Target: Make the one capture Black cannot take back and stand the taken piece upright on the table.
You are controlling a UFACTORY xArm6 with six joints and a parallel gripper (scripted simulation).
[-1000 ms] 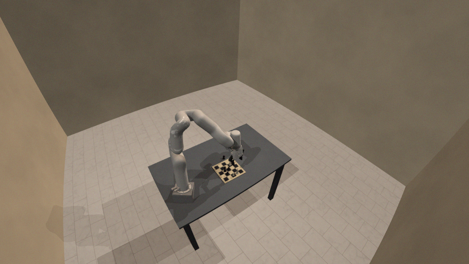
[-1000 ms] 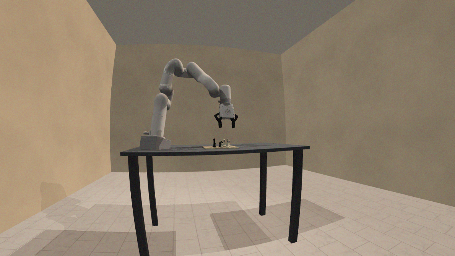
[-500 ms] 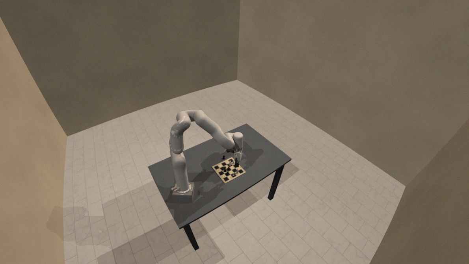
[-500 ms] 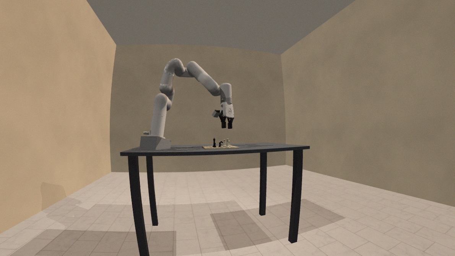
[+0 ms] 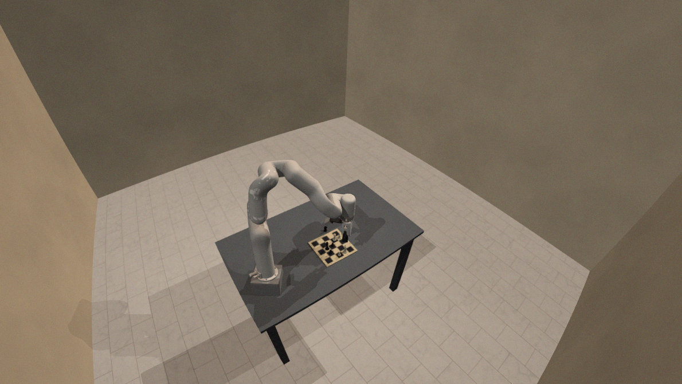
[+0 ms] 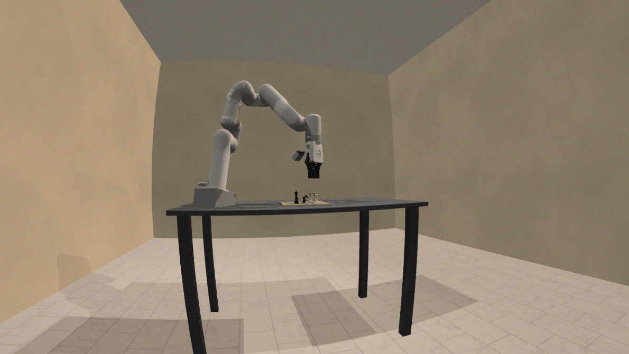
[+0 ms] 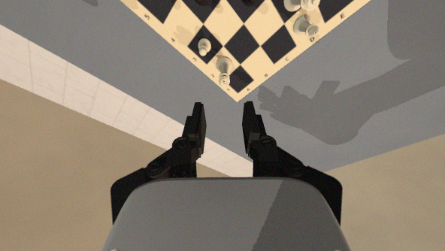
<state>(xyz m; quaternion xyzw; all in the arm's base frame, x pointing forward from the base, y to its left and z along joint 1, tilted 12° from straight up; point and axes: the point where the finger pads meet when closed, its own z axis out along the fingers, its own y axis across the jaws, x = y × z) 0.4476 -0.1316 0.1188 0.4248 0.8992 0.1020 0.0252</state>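
The white bishop is 110 mm below my hand. Also, from my hand: chessboard (30 mm behind, 80 mm to the left, 140 mm below); white pawn (40 mm behind, 130 mm below).
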